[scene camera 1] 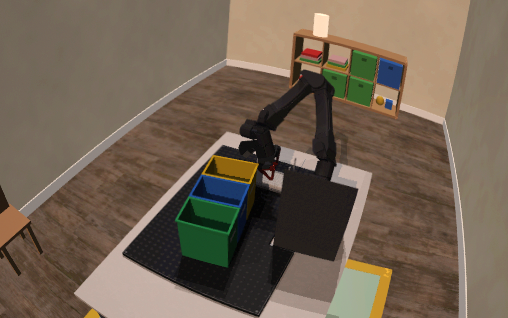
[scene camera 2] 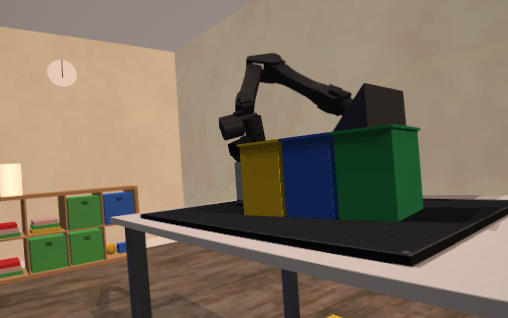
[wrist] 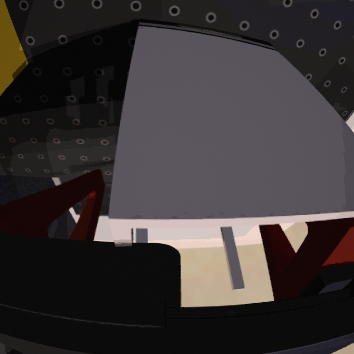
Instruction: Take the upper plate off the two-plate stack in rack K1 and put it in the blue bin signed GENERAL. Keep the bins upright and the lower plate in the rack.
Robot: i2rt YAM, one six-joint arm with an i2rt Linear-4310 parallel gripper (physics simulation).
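Frame: origin at the arm's base, x ahead, y left, z up, level; metres.
Seen in the pictures: gripper, fingertip midpoint: (scene camera 1: 273, 172); arm's base, origin of the base link: (scene camera 1: 320, 185) (scene camera 2: 360, 119).
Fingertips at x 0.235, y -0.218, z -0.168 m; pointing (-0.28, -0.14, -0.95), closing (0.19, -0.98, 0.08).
Observation:
Pixels of each thing's top centre, then the offset from my fingertips to it.
- blue bin, middle of its top: (scene camera 2: 322, 136) (scene camera 1: 219, 190) dz +0.101, dx +0.080, dy +0.318 m
- yellow bin, middle of its top: (scene camera 2: 278, 142) (scene camera 1: 230, 168) dz +0.101, dx +0.103, dy +0.188 m
- green bin, middle of its top: (scene camera 2: 376, 129) (scene camera 1: 207, 214) dz +0.101, dx +0.056, dy +0.449 m
The blue bin (scene camera 1: 220, 187) (scene camera 2: 307, 175) stands upright between the yellow bin and the green bin; no sign is legible. A pale grey, box-like body (scene camera 1: 272, 183) (scene camera 2: 239, 182) (wrist: 220, 125), apparently rack K1, stands beyond the yellow bin. Its broad grey face and thin pale upper edge fill the middle of the wrist view. The two plates cannot be told apart there. My gripper (scene camera 1: 270, 172) (wrist: 176, 176) is open, with its dark red fingers apart at the pale edge, one toward each side. The yellow bin hides the fingers in scene camera 2.
The yellow bin (scene camera 1: 232, 172) (scene camera 2: 262, 180) stands upright close to the gripper. The green bin (scene camera 1: 205, 245) (scene camera 2: 365, 175) stands upright at the other end of the row. A tall dark panel (scene camera 1: 315, 215) (scene camera 2: 385, 107) stands beside the arm's base. Thin grey posts (wrist: 232, 257) rise behind the pale edge.

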